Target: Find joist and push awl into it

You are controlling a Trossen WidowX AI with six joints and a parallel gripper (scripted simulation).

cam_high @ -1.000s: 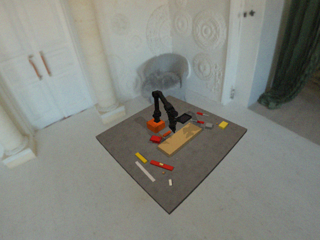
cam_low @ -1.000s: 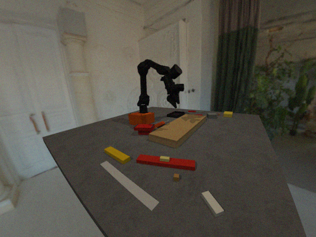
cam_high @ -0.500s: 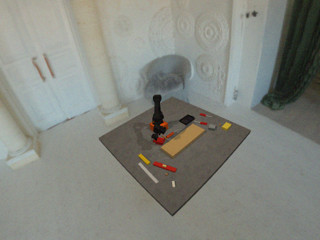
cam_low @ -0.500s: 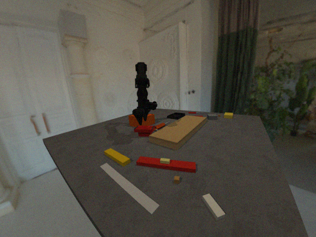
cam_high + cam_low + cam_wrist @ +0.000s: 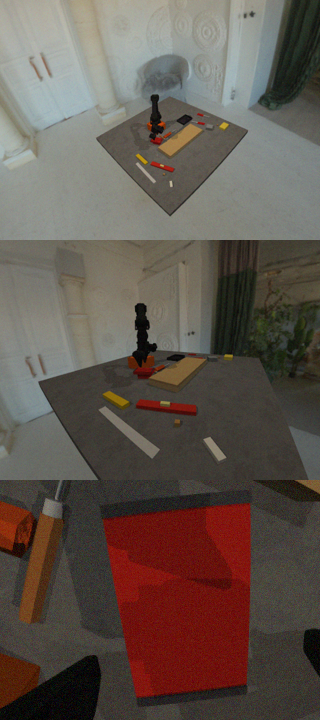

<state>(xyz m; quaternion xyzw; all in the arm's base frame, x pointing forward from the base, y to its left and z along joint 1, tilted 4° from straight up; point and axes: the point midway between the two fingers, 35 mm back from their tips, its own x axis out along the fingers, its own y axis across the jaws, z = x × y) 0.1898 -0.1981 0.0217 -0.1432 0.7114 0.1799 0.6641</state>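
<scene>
My gripper tip is 20 mm short of the red stud finder, 10 mm to the right of it and 70 mm above it. From my gripper tip the other things lie so: red level (280 mm ahead, 180 mm to the right, 70 mm below); then yellow bar (60 mm ahead, 260 mm to the right, 80 mm below); then orange-handled awl (10 mm ahead, 230 mm to the left, 70 mm below).
</scene>
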